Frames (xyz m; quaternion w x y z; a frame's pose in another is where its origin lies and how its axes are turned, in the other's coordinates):
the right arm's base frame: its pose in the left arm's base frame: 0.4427 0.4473 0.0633 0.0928 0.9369 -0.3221 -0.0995
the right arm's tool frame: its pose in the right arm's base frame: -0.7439 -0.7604 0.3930 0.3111 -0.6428 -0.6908 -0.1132
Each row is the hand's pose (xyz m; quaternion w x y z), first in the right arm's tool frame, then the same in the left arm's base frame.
Working: the right arm's tool frame: its pose in the left arm's base frame: 0.2160 1.4564 -0.4019 0.3973 0.1995 0.0057 -0.8957

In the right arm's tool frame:
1: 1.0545 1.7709 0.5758 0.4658 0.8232 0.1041 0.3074
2: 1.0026 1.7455 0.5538 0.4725 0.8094 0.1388 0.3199
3: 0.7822 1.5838 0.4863 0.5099 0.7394 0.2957 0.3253
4: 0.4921 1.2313 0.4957 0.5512 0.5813 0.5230 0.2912
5: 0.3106 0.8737 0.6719 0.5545 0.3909 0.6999 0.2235
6: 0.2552 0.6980 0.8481 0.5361 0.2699 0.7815 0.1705
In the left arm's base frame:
1: 0.6397 -0.6006 0.0090 0.2956 0.5150 -0.7547 -0.2790
2: 0.6607 -0.5427 0.0038 0.3120 0.5420 -0.7310 -0.2730
3: 0.7024 -0.2643 -0.0025 0.3447 0.6623 -0.6068 -0.2727
4: 0.6227 0.1811 0.0588 0.3609 0.8110 -0.3678 -0.2770
5: 0.4149 0.5248 0.2336 0.3385 0.8941 -0.1135 -0.2704
6: 0.2608 0.6546 0.3898 0.3074 0.9151 0.0378 -0.2580

